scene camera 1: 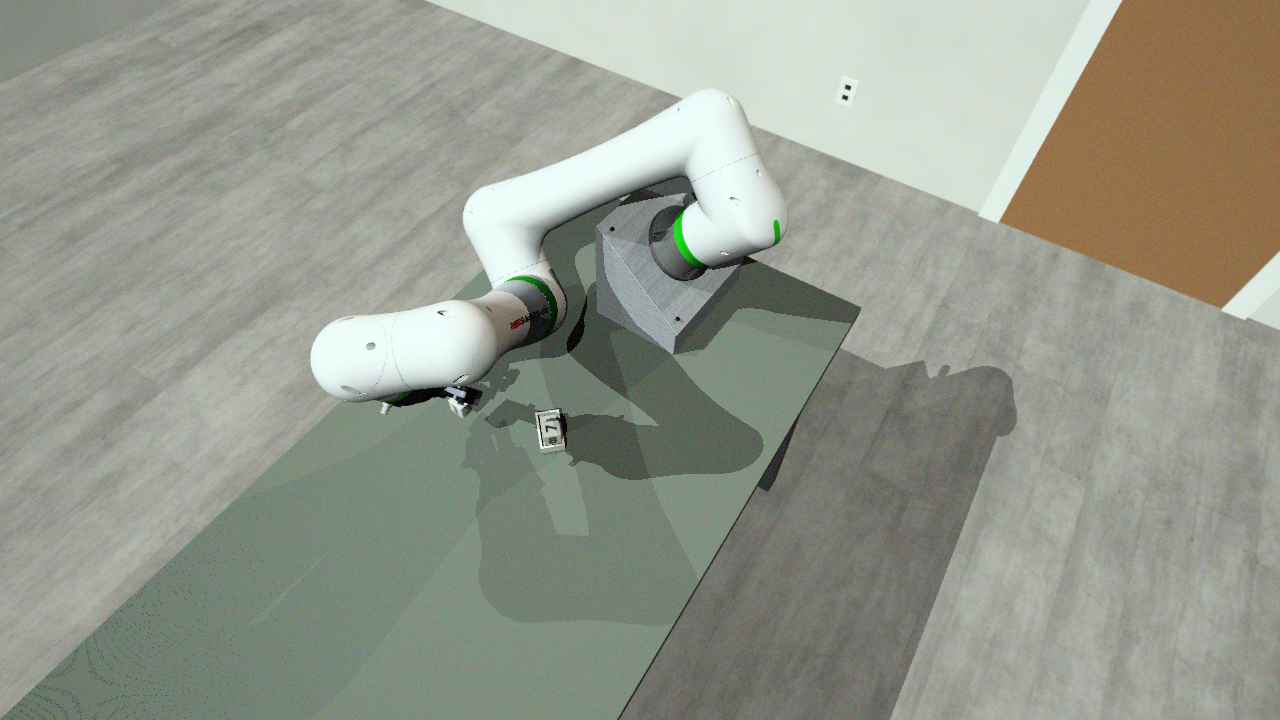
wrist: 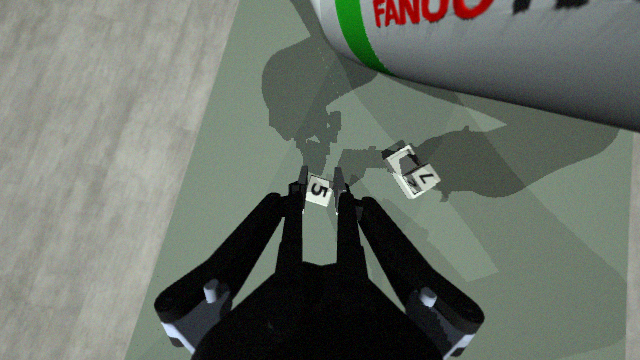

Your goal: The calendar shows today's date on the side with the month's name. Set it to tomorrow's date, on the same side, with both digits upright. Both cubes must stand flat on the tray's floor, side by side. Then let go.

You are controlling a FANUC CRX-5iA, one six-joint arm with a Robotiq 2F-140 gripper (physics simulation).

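Places are measured from the arm's base along level axes (x ahead, y left, z up), in metres.
Where they show: gripper, fingertip midpoint: (wrist: 320,176); arm's base, link origin: (scene camera 1: 678,244).
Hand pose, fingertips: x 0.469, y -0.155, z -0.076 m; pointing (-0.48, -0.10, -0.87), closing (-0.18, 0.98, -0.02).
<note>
Each offset is from my fingertips to the centre of the thing. Level surfaces: height alone.
A white cube @(0.019 m ahead, 0.002 m left, 0.005 m down) (scene camera 1: 460,408) (wrist: 319,190) with a black 5 on the face toward the wrist camera stands low over or on the table, left of the tray. My gripper (scene camera 1: 462,399) (wrist: 320,176) is closed around it, one finger on each side; the cube looks slightly turned between the fingers. The small white tray (scene camera 1: 538,431) (wrist: 396,174) rests on the table. A second cube @(0.038 m back, 0.152 m left, 0.047 m down) (scene camera 1: 551,428) (wrist: 426,177) is in one end of the tray, with a 7 on its top and a 2 on a side face. The other end of the tray shows no cube. The month's name is not readable.
The green table @(0.073 m down) (scene camera 1: 402,573) (wrist: 200,240) carries the grey robot base (scene camera 1: 657,300) behind the tray. The white arm (scene camera 1: 402,353) (wrist: 500,75) hangs over the table's left part. Arm shadows cross the tray area.
</note>
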